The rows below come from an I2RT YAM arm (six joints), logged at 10 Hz.
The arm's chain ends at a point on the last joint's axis. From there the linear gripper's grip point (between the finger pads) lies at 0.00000 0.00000 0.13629 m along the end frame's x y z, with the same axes.
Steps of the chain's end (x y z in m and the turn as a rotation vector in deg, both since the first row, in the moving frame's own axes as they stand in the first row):
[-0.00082, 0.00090, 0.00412, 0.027, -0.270, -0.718]
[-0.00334, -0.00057, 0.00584, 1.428, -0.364, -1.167]
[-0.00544, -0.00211, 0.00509, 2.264, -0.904, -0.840]
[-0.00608, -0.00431, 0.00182, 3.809, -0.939, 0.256]
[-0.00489, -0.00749, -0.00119, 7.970, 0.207, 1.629]
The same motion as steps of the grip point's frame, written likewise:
[-0.00146, 0.00084, 0.00412, 0.027, -0.270, -0.718]
[-0.00424, -0.00396, 0.00579, 1.428, -0.364, -1.167]
[-0.00763, -0.00748, 0.00497, 2.264, -0.904, -0.840]
[-0.00829, -0.01337, 0.00150, 3.809, -0.939, 0.256]
[-0.00413, -0.02638, -0.00251, 7.970, 0.207, 1.629]

